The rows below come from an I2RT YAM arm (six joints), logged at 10 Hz.
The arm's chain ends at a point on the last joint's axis. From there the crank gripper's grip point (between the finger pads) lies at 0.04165 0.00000 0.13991 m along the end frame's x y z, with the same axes.
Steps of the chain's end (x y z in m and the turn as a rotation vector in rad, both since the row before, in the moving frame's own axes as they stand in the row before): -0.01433, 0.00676, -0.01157, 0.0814, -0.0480, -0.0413; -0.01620, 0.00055, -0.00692, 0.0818, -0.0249, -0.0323; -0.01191, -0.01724, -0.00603, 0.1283, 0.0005, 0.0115; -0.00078, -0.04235, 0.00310, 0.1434, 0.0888, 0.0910; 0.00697, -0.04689, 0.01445, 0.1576, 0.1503, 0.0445; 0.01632, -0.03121, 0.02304, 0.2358, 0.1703, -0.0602
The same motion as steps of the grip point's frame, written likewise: -0.02135, -0.00627, -0.01027, 0.0814, -0.0480, -0.0413; -0.01990, -0.01221, -0.00645, 0.0818, -0.0249, -0.0323; -0.01174, -0.03466, -0.00717, 0.1283, 0.0005, 0.0115; 0.01214, -0.05770, -0.00229, 0.1434, 0.0888, 0.0910; 0.02780, -0.06596, 0.00508, 0.1576, 0.1503, 0.0445; 0.03814, -0.06607, 0.00988, 0.2358, 0.1703, -0.0602
